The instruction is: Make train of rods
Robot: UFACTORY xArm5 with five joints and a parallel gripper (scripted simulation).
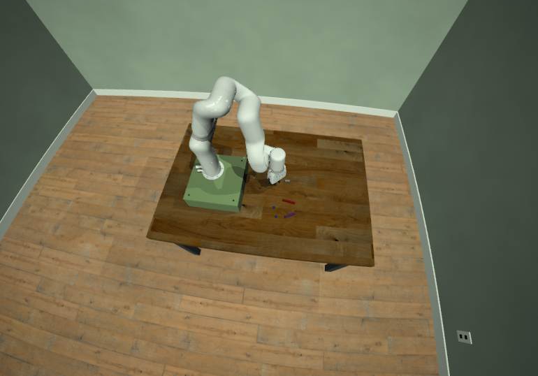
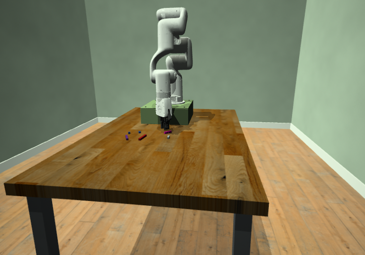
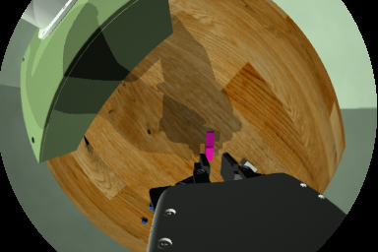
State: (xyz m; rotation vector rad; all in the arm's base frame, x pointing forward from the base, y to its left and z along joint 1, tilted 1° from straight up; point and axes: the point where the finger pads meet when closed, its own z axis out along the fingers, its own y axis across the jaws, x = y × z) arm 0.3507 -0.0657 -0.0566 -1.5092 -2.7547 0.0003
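Right now the grey rod is 7 cm ahead of my hand, 4 cm below it and 2 cm to the left of it. The rest, counted from my hand: red rod: 11 cm to the right, 7 cm ahead, 4 cm below; purple rod: 19 cm to the right, 6 cm ahead, 4 cm below.
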